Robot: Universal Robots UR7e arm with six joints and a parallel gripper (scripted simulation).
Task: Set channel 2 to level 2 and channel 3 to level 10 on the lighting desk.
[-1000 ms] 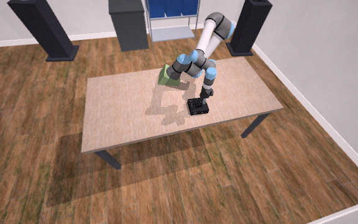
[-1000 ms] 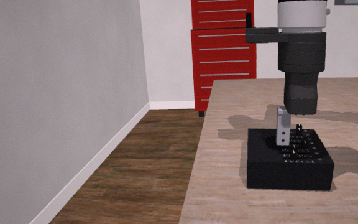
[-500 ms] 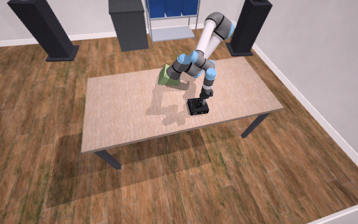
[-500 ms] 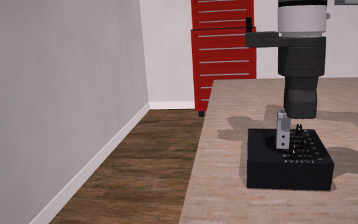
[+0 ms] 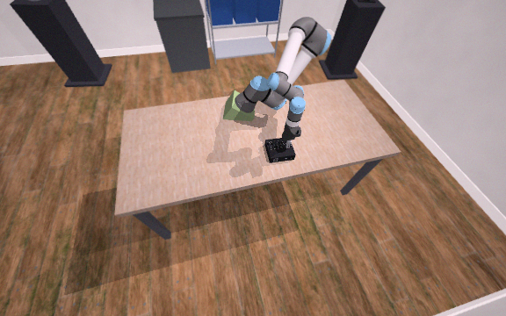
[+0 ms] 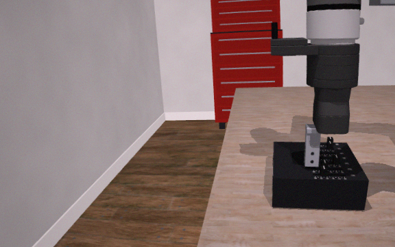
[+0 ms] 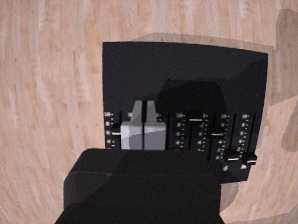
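The channel 2 fader is 2 cm behind my hand and 1 cm below it. Round my hand: channel 1 fader 2 cm behind, 2 cm to the left, 1 cm below; then channel 3 cap 4 cm behind, 2 cm to the right, 1 cm below.
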